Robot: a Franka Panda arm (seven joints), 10 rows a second.
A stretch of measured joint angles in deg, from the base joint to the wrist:
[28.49 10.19 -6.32 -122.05 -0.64 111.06 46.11]
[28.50 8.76 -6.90 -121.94 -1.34 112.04 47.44]
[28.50 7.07 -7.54 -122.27 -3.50 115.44 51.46]
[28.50 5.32 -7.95 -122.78 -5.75 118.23 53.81]
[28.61 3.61 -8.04 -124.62 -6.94 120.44 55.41]
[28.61 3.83 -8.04 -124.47 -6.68 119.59 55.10]
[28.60 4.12 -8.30 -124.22 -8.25 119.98 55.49]
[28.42 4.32 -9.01 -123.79 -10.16 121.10 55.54]
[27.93 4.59 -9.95 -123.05 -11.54 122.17 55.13]
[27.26 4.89 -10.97 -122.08 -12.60 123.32 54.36]
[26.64 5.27 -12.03 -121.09 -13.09 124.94 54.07]
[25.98 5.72 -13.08 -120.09 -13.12 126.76 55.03]
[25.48 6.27 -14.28 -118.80 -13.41 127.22 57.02]
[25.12 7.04 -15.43 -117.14 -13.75 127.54 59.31]
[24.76 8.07 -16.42 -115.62 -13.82 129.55 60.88]
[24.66 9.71 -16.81 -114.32 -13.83 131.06 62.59]
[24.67 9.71 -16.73 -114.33 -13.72 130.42 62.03]
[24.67 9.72 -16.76 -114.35 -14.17 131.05 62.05]
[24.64 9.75 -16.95 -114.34 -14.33 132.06 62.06]
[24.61 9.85 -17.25 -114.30 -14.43 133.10 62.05]
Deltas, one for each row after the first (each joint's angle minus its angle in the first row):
[0.01 -1.43 -0.58 0.11 -0.70 0.98 1.33]
[0.01 -3.12 -1.22 -0.22 -2.86 4.38 5.35]
[0.01 -4.87 -1.63 -0.73 -5.11 7.17 7.70]
[0.12 -6.58 -1.72 -2.57 -6.30 9.38 9.30]
[0.12 -6.36 -1.72 -2.42 -6.04 8.53 8.99]
[0.11 -6.07 -1.98 -2.17 -7.61 8.92 9.38]
[-0.07 -5.87 -2.69 -1.74 -9.52 10.04 9.43]
[-0.56 -5.60 -3.63 -1.00 -10.90 11.11 9.02]
[-1.23 -5.30 -4.65 -0.03 -11.96 12.26 8.25]
[-1.85 -4.92 -5.71 0.96 -12.45 13.88 7.96]
[-2.51 -4.47 -6.76 1.96 -12.48 15.70 8.92]
[-3.01 -3.92 -7.96 3.25 -12.77 16.16 10.91]
[-3.37 -3.15 -9.11 4.91 -13.11 16.48 13.20]
[-3.73 -2.12 -10.10 6.43 -13.18 18.49 14.77]
[-3.83 -0.48 -10.49 7.73 -13.19 20.00 16.48]
[-3.82 -0.48 -10.41 7.72 -13.08 19.36 15.92]
[-3.82 -0.47 -10.44 7.70 -13.53 19.99 15.94]
[-3.85 -0.44 -10.63 7.71 -13.69 21.00 15.95]
[-3.88 -0.34 -10.93 7.75 -13.79 22.04 15.94]

